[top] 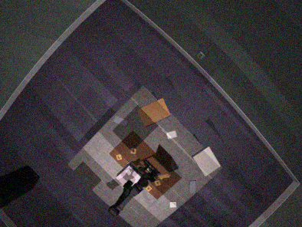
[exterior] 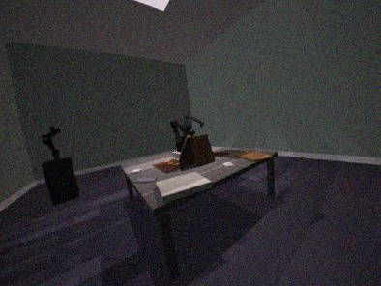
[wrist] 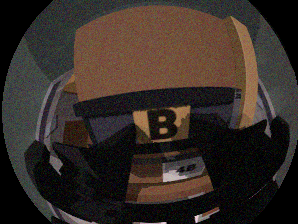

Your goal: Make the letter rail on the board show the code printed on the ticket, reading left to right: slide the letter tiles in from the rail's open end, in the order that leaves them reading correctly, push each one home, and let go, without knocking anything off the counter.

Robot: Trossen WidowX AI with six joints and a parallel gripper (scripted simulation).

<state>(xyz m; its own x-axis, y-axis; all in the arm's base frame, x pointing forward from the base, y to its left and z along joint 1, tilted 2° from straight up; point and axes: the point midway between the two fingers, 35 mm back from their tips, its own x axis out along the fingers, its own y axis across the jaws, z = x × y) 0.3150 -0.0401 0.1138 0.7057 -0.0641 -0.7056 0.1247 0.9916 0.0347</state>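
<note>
Now: the white ticket 7 cm below my gripper tip, 7 cm behind it and 3 cm to the right of it. From my gripper tip the other things lie so: small white card 36 cm ahead, 16 cm below, 2 cm to the left; then brown mat 16 cm below, 13 cm behind, 3 cm to the left; then tan letter tile right at my gripper tip.
</note>
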